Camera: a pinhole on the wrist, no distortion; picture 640 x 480 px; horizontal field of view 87.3 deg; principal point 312.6 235.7 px. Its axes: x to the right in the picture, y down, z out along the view. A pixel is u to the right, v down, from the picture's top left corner.
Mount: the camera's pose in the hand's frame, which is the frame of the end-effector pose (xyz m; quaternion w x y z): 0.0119 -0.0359 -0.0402 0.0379 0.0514 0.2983 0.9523
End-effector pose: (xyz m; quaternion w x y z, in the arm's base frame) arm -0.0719 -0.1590 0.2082 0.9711 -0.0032 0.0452 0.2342
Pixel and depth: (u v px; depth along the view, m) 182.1 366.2 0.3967
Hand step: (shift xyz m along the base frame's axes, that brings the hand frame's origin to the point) 0.1932 0.1443 0.3412
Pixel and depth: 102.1 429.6 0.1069
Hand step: 0.1004 0.0130 0.0687
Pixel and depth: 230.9 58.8 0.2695
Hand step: 0.0075 0.2561 0.0864
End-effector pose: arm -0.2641 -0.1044 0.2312 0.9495 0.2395 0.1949 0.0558
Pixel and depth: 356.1 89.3 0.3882
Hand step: 0.0833 0.2111 0.2992
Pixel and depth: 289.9 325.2 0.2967
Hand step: 0.1558 -0.0369 0.2077
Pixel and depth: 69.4 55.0 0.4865
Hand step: 0.4622 0.3743 0.1969
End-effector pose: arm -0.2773 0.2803 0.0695 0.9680 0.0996 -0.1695 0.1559
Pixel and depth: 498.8 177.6 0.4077
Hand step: -0.3159 0.1472 0.2295
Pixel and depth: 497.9 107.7 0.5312
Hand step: -0.4282 0.2995 0.2668
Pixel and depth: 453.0 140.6 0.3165
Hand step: -0.1991 0.1498 0.1675
